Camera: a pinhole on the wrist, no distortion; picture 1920 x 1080 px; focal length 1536.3 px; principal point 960.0 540.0 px. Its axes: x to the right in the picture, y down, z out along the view. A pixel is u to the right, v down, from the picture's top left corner.
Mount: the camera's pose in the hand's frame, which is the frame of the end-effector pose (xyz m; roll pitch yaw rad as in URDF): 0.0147 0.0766 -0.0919 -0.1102 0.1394 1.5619
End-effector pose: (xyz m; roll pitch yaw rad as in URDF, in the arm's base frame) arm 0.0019 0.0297 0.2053 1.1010 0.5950 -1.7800
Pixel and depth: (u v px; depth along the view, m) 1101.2 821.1 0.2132
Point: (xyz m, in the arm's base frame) -0.0501 -0.0122 0.3659
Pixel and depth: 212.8 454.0 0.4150
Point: -0.3398 0.0533 0.2923
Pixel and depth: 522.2 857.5 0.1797
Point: -0.0551 0.0288 0.2994
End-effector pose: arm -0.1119 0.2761 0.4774 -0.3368 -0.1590 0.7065
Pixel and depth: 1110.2 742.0 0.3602
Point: -0.3407 0.3907 0.6489
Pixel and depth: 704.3 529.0 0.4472
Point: -0.2906 0.3603 0.7857
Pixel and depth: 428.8 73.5 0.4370
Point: -0.1546 0.3879 0.8448
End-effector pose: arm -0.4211 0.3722 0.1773 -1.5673 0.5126 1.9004
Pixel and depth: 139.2 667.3 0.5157
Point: -0.8415 0.2144 0.3297
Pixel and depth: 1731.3 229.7 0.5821
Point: -0.8006 0.0764 -0.2462
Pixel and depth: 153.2 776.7 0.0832
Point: -0.4070 0.3469 0.1419
